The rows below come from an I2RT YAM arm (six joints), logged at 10 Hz.
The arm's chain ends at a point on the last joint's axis. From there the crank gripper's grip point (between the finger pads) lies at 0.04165 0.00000 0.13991 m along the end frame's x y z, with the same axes.
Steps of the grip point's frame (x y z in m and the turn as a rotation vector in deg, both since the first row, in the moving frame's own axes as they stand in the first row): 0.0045, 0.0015, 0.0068, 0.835, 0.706, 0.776; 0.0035, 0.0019, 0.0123, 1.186, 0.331, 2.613; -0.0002, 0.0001, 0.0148, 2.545, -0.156, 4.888; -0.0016, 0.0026, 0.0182, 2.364, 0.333, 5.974; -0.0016, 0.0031, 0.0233, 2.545, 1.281, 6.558; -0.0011, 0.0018, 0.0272, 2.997, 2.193, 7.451; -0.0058, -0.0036, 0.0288, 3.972, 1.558, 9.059
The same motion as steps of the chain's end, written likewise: 0.0028, 0.0030, 0.0073, 0.835, 0.706, 0.776; 0.0027, 0.0029, 0.0126, 1.186, 0.331, 2.613; 0.0001, 0.0028, 0.0147, 2.545, -0.156, 4.888; -0.0025, 0.0040, 0.0185, 2.364, 0.333, 5.974; -0.0048, 0.0043, 0.0243, 2.545, 1.281, 6.558; -0.0065, 0.0033, 0.0289, 2.997, 2.193, 7.451; -0.0098, -0.0008, 0.0301, 3.972, 1.558, 9.059
